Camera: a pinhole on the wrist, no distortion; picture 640 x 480 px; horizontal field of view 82.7 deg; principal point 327.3 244.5 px. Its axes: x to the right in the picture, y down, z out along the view. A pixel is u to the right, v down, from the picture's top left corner.
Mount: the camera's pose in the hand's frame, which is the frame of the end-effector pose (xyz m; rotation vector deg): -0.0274 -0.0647 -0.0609 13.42 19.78 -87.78
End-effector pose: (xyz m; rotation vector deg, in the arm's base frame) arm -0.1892 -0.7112 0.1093 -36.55 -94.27 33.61
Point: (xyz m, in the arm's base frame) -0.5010 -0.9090 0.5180
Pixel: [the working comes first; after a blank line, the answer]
In the camera's frame: 0.2487 0.1889 0.4441

530.9 399.2
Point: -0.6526 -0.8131 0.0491
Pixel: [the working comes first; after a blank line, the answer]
In the camera's frame: -0.1849 -0.0591 0.4947

191.4 201.1
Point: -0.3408 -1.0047 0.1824
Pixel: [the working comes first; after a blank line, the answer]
In the camera's frame: 0.1204 -0.1237 0.2616

494.6 72.6
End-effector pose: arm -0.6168 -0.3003 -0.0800 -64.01 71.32 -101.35
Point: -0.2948 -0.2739 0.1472
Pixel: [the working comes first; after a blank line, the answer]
In the camera's frame: -0.0091 -0.0931 0.4049

319.1 160.9
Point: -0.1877 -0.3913 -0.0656
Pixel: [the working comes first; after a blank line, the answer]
In the camera's frame: -0.2744 -0.0845 0.4143

86.5 170.4
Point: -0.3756 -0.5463 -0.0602
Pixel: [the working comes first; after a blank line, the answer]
In the camera's frame: -0.2593 0.1354 0.3103

23.5 403.1
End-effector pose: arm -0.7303 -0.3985 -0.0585 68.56 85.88 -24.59
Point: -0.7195 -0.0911 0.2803
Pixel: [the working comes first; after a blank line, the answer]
In the camera's frame: -0.1915 -0.1075 -0.3888

behind the camera
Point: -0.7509 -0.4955 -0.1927
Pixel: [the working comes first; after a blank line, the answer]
In the camera's frame: -0.0256 0.0885 0.1789

275.4 424.3
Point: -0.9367 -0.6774 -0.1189
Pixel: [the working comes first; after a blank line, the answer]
In the camera's frame: 0.1596 -0.0888 0.2644

546.9 122.3
